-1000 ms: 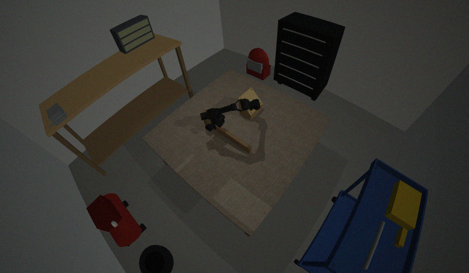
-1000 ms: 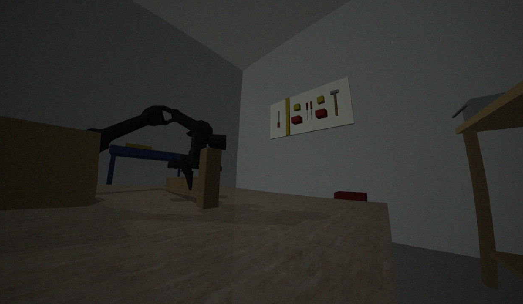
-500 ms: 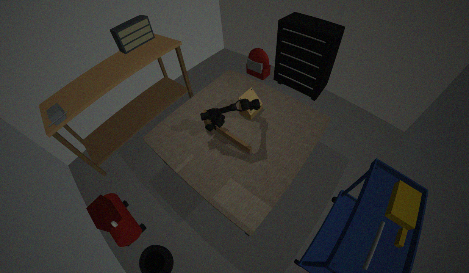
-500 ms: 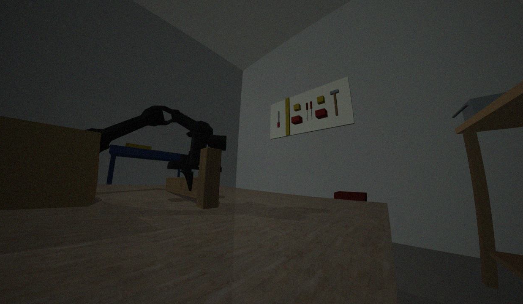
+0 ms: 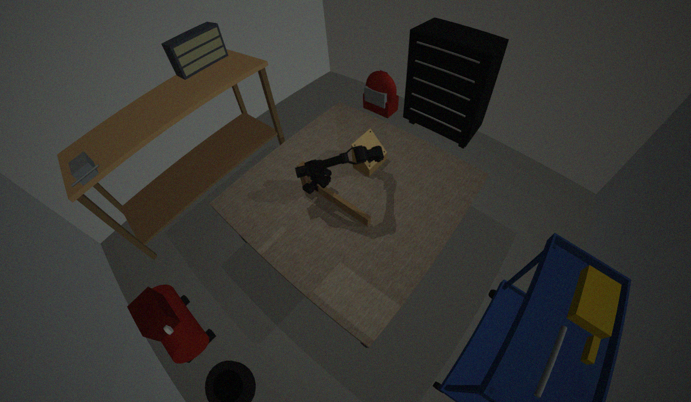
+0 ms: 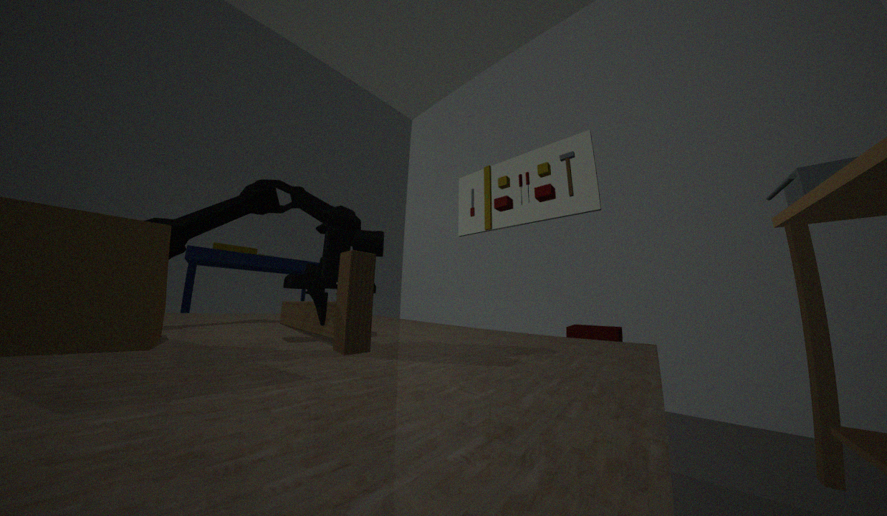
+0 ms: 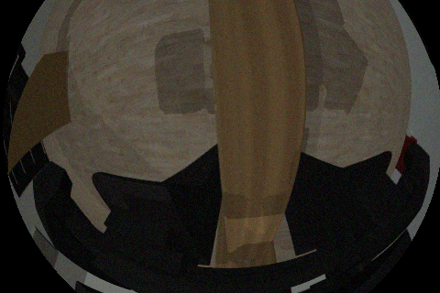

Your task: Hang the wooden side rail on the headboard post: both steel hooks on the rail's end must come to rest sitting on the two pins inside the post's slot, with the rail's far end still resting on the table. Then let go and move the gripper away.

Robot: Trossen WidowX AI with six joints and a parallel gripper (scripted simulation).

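The post is 1 cm ahead of my gripper tip, 10 cm to the right of it and 5 cm above it.
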